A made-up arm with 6 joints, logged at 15 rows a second.
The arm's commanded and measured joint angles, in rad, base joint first. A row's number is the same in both.
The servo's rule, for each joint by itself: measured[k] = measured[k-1] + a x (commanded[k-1-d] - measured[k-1]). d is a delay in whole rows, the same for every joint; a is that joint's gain. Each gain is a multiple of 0.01, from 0.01 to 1. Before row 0 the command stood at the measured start. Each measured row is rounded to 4 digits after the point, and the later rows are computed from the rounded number. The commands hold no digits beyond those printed.
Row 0, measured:
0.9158, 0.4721, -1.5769, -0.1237, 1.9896, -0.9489
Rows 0 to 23, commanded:
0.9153, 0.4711, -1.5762, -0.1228, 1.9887, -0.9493
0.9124, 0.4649, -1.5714, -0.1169, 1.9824, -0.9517
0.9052, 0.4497, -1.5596, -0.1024, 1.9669, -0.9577
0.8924, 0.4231, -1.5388, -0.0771, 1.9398, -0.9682
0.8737, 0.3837, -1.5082, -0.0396, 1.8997, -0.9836
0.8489, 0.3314, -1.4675, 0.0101, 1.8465, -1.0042
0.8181, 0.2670, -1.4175, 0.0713, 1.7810, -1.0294
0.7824, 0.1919, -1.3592, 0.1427, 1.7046, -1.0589
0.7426, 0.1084, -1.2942, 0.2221, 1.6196, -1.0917
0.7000, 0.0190, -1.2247, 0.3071, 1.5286, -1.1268
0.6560, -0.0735, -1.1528, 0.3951, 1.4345, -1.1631
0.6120, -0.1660, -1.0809, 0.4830, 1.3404, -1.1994
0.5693, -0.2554, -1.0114, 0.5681, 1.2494, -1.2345
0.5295, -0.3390, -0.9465, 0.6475, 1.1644, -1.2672
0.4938, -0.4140, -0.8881, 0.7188, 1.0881, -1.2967
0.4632, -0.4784, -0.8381, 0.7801, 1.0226, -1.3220
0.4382, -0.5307, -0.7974, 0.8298, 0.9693, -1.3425
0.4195, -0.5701, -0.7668, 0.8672, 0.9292, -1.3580
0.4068, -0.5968, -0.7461, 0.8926, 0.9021, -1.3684
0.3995, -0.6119, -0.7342, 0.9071, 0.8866, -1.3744
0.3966, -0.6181, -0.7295, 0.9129, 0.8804, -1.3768
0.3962, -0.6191, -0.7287, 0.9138, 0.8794, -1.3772
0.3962, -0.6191, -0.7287, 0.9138, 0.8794, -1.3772
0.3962, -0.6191, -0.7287, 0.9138, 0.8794, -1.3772
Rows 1 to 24, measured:
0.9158, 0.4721, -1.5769, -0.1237, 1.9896, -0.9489
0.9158, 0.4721, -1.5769, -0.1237, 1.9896, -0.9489
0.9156, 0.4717, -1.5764, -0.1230, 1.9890, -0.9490
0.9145, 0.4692, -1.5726, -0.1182, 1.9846, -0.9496
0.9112, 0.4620, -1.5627, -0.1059, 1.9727, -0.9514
0.9046, 0.4476, -1.5445, -0.0834, 1.9507, -0.9551
0.8938, 0.4240, -1.5169, -0.0492, 1.9165, -0.9614
0.8781, 0.3897, -1.4794, -0.0029, 1.8696, -0.9708
0.8571, 0.3443, -1.4324, 0.0550, 1.8102, -0.9837
0.8310, 0.2879, -1.3768, 0.1234, 1.7394, -1.0002
0.8001, 0.2215, -1.3140, 0.2004, 1.6591, -1.0203
0.7651, 0.1466, -1.2461, 0.2836, 1.5717, -1.0437
0.7269, 0.0652, -1.1752, 0.3706, 1.4798, -1.0700
0.6867, -0.0203, -1.1035, 0.4583, 1.3864, -1.0985
0.6456, -0.1073, -1.0335, 0.5439, 1.2946, -1.1284
0.6050, -0.1930, -0.9674, 0.6247, 1.2074, -1.1589
0.5661, -0.2748, -0.9071, 0.6981, 1.1275, -1.1892
0.5301, -0.3501, -0.8547, 0.7621, 1.0572, -1.2184
0.4979, -0.4169, -0.8112, 0.8149, 0.9983, -1.2457
0.4705, -0.4736, -0.7775, 0.8557, 0.9520, -1.2704
0.4482, -0.5192, -0.7536, 0.8845, 0.9186, -1.2920
0.4312, -0.5535, -0.7389, 0.9021, 0.8972, -1.3101
0.4191, -0.5774, -0.7318, 0.9105, 0.8859, -1.3248
0.4111, -0.5928, -0.7294, 0.9131, 0.8815, -1.3363
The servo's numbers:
d 2
a 0.35 0.37 0.76 0.78 0.67 0.22

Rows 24 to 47, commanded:
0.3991, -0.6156, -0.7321, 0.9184, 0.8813, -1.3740
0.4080, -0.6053, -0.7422, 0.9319, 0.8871, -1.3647
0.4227, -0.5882, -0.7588, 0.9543, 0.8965, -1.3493
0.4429, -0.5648, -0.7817, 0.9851, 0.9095, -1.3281
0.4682, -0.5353, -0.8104, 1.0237, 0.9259, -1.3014
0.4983, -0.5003, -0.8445, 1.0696, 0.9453, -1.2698
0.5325, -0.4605, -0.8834, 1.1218, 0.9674, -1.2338
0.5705, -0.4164, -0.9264, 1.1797, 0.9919, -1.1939
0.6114, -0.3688, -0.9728, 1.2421, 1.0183, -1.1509
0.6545, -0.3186, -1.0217, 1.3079, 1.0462, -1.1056
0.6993, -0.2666, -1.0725, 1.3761, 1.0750, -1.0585
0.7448, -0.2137, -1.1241, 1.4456, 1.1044, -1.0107
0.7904, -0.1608, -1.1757, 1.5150, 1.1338, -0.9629
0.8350, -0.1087, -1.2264, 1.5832, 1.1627, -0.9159
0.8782, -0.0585, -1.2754, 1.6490, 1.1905, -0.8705
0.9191, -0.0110, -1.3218, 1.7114, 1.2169, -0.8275
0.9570, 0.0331, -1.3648, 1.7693, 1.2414, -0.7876
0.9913, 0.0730, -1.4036, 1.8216, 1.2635, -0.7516
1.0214, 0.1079, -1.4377, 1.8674, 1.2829, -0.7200
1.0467, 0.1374, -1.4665, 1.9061, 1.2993, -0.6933
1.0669, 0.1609, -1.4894, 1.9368, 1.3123, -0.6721
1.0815, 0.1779, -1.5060, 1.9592, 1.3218, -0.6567
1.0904, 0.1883, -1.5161, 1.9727, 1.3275, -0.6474
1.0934, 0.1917, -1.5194, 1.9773, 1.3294, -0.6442
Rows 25 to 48, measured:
0.4059, -0.6025, -0.7289, 0.9136, 0.8801, -1.3453
0.4025, -0.6086, -0.7287, 0.9138, 0.8796, -1.3523
0.4013, -0.6112, -0.7313, 0.9174, 0.8807, -1.3571
0.4036, -0.6090, -0.7396, 0.9287, 0.8850, -1.3588
0.4103, -0.6013, -0.7542, 0.9487, 0.8927, -1.3567
0.4217, -0.5878, -0.7751, 0.9771, 0.9040, -1.3504
0.4380, -0.5684, -0.8019, 1.0134, 0.9187, -1.3396
0.4591, -0.5432, -0.8343, 1.0572, 0.9365, -1.3242
0.4848, -0.5126, -0.8716, 1.1076, 0.9572, -1.3043
0.5148, -0.4770, -0.9132, 1.1638, 0.9804, -1.2800
0.5486, -0.4370, -0.9585, 1.2249, 1.0058, -1.2516
0.5857, -0.3932, -1.0065, 1.2896, 1.0329, -1.2195
0.6255, -0.3464, -1.0567, 1.3571, 1.0611, -1.1841
0.6673, -0.2973, -1.1079, 1.4261, 1.0901, -1.1460
0.7104, -0.2468, -1.1594, 1.4954, 1.1194, -1.1057
0.7540, -0.1957, -1.2103, 1.5639, 1.1484, -1.0639
0.7975, -0.1449, -1.2598, 1.6303, 1.1766, -1.0214
0.8401, -0.0954, -1.3069, 1.6936, 1.2036, -0.9787
0.8810, -0.0479, -1.3509, 1.7526, 1.2289, -0.9367
0.9196, -0.0032, -1.3910, 1.8064, 1.2521, -0.8960
0.9552, 0.0379, -1.4265, 1.8540, 1.2727, -0.8573
0.9872, 0.0747, -1.4569, 1.8946, 1.2905, -0.8212
1.0151, 0.1066, -1.4816, 1.9275, 1.3051, -0.7884
1.0383, 0.1330, -1.5001, 1.9522, 1.3163, -0.7594

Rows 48 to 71, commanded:
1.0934, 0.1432, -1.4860, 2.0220, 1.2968, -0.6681
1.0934, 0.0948, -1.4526, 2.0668, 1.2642, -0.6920
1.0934, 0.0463, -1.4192, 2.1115, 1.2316, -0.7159
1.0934, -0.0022, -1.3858, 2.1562, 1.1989, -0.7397
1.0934, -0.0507, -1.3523, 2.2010, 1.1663, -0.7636
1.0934, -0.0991, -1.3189, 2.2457, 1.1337, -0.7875
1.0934, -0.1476, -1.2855, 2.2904, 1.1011, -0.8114
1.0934, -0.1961, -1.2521, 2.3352, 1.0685, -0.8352
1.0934, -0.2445, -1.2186, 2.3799, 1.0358, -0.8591
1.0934, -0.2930, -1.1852, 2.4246, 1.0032, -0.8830
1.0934, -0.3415, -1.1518, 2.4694, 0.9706, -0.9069
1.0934, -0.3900, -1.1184, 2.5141, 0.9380, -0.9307
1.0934, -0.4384, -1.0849, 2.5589, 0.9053, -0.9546
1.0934, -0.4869, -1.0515, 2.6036, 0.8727, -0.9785
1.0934, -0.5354, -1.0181, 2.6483, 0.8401, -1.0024
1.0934, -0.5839, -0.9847, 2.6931, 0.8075, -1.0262
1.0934, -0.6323, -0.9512, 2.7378, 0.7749, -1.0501
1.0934, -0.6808, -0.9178, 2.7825, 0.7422, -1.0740
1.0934, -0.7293, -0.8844, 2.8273, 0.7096, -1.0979
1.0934, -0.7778, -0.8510, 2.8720, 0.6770, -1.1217
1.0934, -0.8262, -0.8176, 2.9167, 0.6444, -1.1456
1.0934, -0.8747, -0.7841, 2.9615, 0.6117, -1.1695
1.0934, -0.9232, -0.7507, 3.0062, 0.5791, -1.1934
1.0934, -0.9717, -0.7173, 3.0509, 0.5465, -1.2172
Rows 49 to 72, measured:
1.0565, 0.1535, -1.5123, 1.9682, 1.3238, -0.7348
1.0694, 0.1676, -1.5177, 1.9753, 1.3276, -0.7149
1.0778, 0.1586, -1.4936, 2.0117, 1.3070, -0.7046
1.0833, 0.1350, -1.4624, 2.0547, 1.2783, -0.7018
1.0868, 0.1022, -1.4296, 2.0990, 1.2470, -0.7049
1.0891, 0.0636, -1.3963, 2.1436, 1.2148, -0.7126
1.0906, 0.0213, -1.3629, 2.1884, 1.1823, -0.7238
1.0916, -0.0232, -1.3295, 2.2331, 1.1497, -0.7378
1.0922, -0.0692, -1.2961, 2.2778, 1.1171, -0.7540
1.0926, -0.1162, -1.2627, 2.3226, 1.0845, -0.7719
1.0929, -0.1637, -1.2292, 2.3673, 1.0519, -0.7911
1.0931, -0.2115, -1.1958, 2.4120, 1.0193, -0.8113
1.0932, -0.2596, -1.1624, 2.4568, 0.9867, -0.8323
1.0933, -0.3078, -1.1290, 2.5015, 0.9541, -0.8539
1.0933, -0.3561, -1.0955, 2.5463, 0.9214, -0.8761
1.0933, -0.4045, -1.0621, 2.5910, 0.8888, -0.8986
1.0933, -0.4529, -1.0287, 2.6357, 0.8562, -0.9214
1.0933, -0.5014, -0.9953, 2.6805, 0.8236, -0.9445
1.0933, -0.5498, -0.9618, 2.7252, 0.7910, -0.9677
1.0933, -0.5983, -0.9284, 2.7699, 0.7583, -0.9911
1.0933, -0.6468, -0.8950, 2.8147, 0.7257, -1.0146
1.0933, -0.6953, -0.8616, 2.8594, 0.6931, -1.0382
1.0933, -0.7437, -0.8282, 2.9041, 0.6605, -1.0618
1.0933, -0.7922, -0.7947, 2.9489, 0.6278, -1.0855

